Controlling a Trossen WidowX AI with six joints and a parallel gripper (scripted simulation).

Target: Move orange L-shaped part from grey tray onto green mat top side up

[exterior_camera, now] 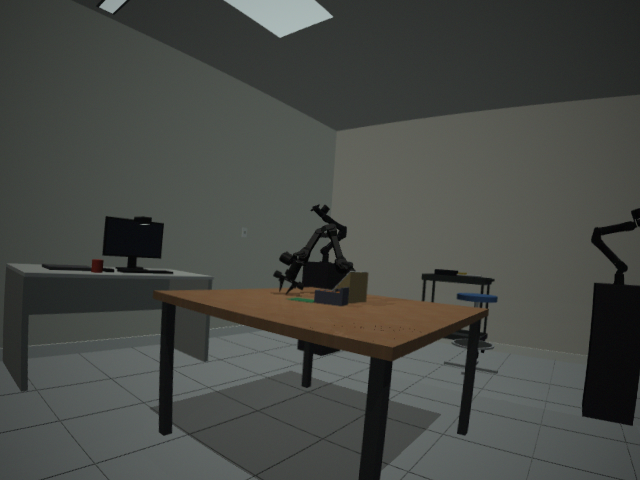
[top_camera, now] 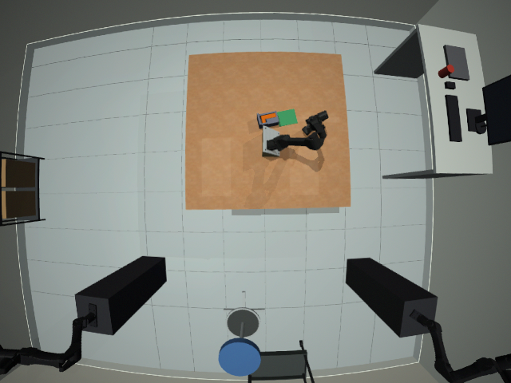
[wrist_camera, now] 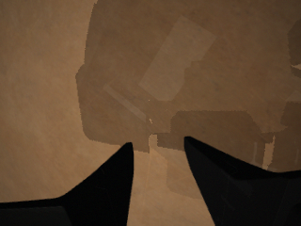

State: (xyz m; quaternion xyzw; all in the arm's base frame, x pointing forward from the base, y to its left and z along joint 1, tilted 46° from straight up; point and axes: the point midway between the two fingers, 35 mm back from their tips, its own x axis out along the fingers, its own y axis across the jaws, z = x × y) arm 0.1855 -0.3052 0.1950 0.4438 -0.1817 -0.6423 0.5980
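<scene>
Right now the orange L-shaped part is 380 mm to the left of my gripper tip, 40 mm above it and 30 mm ahead of it. Round my gripper tip: green mat 220 mm to the left, 70 mm ahead, 20 mm below.
</scene>
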